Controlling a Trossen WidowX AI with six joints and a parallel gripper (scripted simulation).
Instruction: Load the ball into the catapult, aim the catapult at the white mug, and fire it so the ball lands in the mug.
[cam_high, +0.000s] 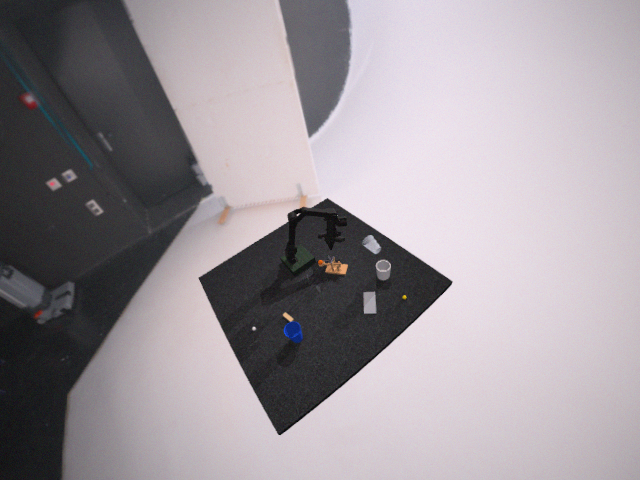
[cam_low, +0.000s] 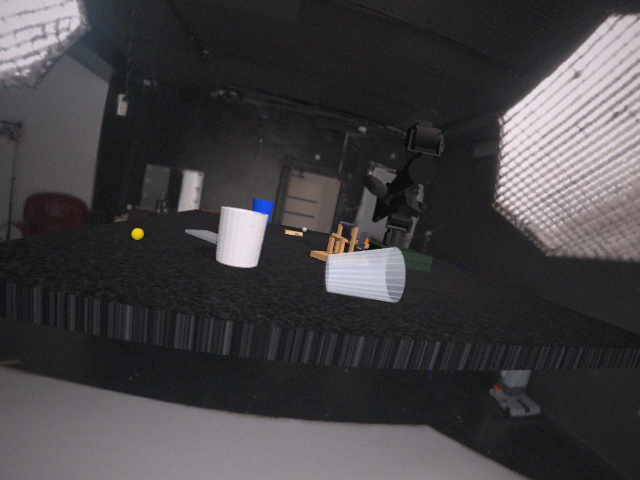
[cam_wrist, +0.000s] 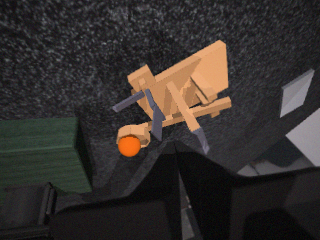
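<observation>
Now: gripper tip 10 mm past the orange ball, 90 mm to the left of it and 70 mm above it. The rest, counted from my gripper tip: white mug 310 mm ahead, 190 mm to the left, 100 mm below; wooden catapult 30 mm ahead, 40 mm to the right, 80 mm below; grey flat plate 410 mm ahead, 10 mm to the right, 120 mm below.
</observation>
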